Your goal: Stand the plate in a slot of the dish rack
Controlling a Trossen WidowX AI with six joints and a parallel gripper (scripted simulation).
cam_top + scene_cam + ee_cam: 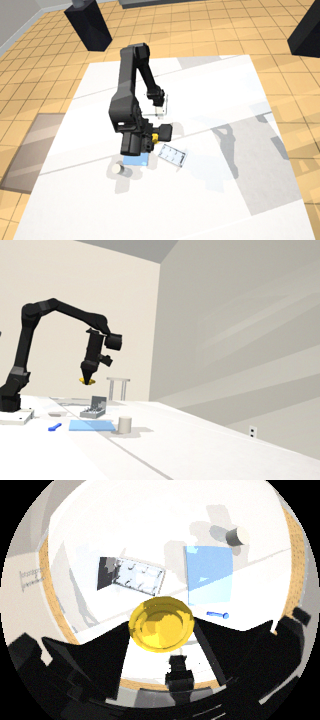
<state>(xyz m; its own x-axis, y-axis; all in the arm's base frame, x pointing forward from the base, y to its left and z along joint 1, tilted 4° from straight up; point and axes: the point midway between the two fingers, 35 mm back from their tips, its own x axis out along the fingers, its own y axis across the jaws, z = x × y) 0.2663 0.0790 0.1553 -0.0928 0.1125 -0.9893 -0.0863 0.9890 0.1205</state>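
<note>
The grey dish rack lies 12 cm below my gripper tip, 8 cm to the left of it and 3 cm ahead of it. Round my gripper tip: light blue mat: 14 cm below, 11 cm to the right, 5 cm ahead; blue spoon: 18 cm to the right, 14 cm below, 6 cm behind; yellow plate: 1 cm above.
</note>
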